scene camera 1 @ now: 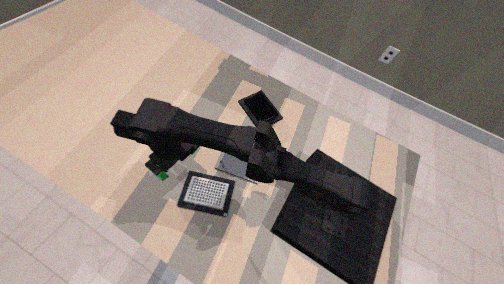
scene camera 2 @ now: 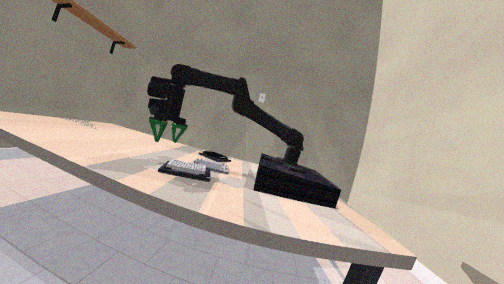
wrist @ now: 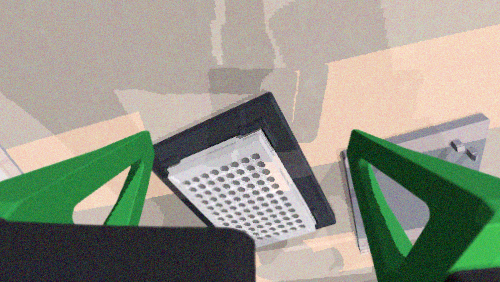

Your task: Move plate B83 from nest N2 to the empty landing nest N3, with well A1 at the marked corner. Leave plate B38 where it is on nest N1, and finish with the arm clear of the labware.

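Observation:
My gripper [scene camera 2: 167, 140] [wrist: 250, 141] is open and empty, its green fingers pointing down high above the table. A white well plate [scene camera 1: 207, 191] [scene camera 2: 186, 167] [wrist: 245, 190] lies in a dark nest [scene camera 1: 205, 209] [wrist: 220, 120]; in the wrist view it shows between and beyond the fingers. A bare grey nest [scene camera 1: 232, 165] [scene camera 2: 220, 166] [wrist: 477, 137] lies beside it, partly hidden by the arm in scene camera 1 and by the right finger in the wrist view. A black plate [scene camera 1: 260, 106] [scene camera 2: 215, 156] sits in another dark nest farther back. Plate codes are not readable.
The arm reaches over the grey nest from its black base block [scene camera 1: 335, 230] [scene camera 2: 297, 182]. The near table edge [scene camera 2: 225, 231] runs in front of the nests. A wall shelf [scene camera 2: 95, 22] is high at the upper left.

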